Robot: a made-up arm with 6 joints.
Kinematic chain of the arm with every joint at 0, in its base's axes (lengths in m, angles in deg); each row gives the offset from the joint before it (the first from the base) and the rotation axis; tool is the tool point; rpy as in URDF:
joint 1: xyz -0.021 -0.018 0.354 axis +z
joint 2: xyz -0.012 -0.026 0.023 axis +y
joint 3: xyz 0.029 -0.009 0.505 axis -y
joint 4: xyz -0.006 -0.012 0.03 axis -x
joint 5: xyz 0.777 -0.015 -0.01 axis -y
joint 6: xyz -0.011 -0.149 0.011 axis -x
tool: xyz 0.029 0.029 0.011 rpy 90 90 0
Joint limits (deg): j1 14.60..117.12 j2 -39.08..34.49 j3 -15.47..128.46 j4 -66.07..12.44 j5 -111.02..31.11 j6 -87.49..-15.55
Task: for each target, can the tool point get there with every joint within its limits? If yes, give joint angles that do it. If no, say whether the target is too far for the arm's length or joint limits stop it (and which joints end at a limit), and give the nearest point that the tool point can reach.
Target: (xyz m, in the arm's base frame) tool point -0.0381 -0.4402 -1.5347
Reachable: no: too far | nearest point 0.6886 0.0754 0.0659 | short by 1.832 m
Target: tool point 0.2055 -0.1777 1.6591
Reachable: yes | joints 100.83 1.82 110.81 -27.21 -40.32 -58.80
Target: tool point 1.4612 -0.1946 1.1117
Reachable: no: too far | nearest point 1.0780 0.0398 1.0161 | short by 0.459 m
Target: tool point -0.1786 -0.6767 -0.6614
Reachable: no: joint limits stop it (at a limit: joint 1, joint 2, joint 3, joint 5, joint 6) | nearest point 0.6936 0.0531 0.0747 | short by 1.355 m
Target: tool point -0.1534 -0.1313 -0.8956
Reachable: no: joint limits stop it (at a limit: joint 1, joint 2, joint 3, joint 4, joint 5, joint 6) | nearest point -0.2703 0.6437 0.0689 | short by 1.243 m
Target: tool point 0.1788 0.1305 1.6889
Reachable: yes | joints 94.21 3.60 86.75 2.68 -86.29 -65.88
